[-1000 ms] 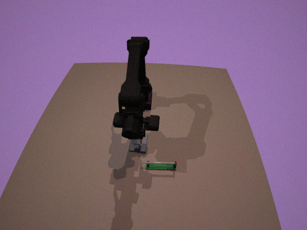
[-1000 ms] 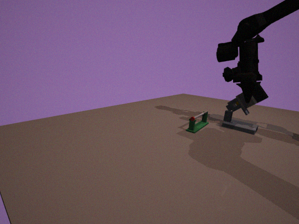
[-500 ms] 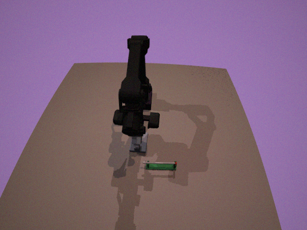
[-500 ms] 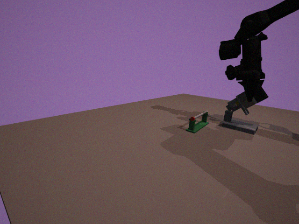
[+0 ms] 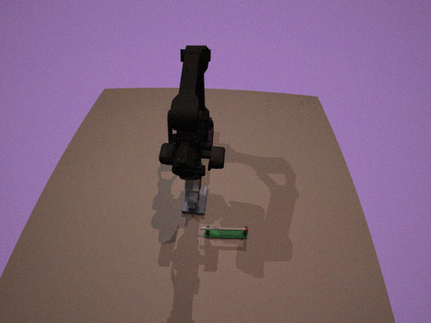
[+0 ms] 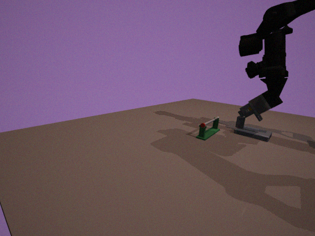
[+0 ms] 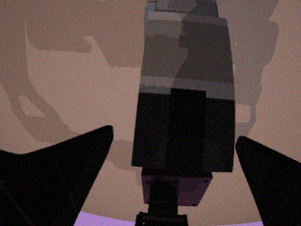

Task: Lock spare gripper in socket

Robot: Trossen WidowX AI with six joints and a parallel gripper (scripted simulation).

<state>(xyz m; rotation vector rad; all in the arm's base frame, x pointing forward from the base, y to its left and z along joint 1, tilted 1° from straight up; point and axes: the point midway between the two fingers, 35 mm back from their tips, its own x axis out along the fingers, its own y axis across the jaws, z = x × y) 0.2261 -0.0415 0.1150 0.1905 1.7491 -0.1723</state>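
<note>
Right now my gripper tip is 4 cm short of the spare gripper, 1 cm to the left of it and 2 cm above it. Round my gripper tip: green cradle (18 cm ahead, 8 cm to the left, 11 cm below); then grey mount (6 cm ahead, 1 cm to the right, 8 cm below).
</note>
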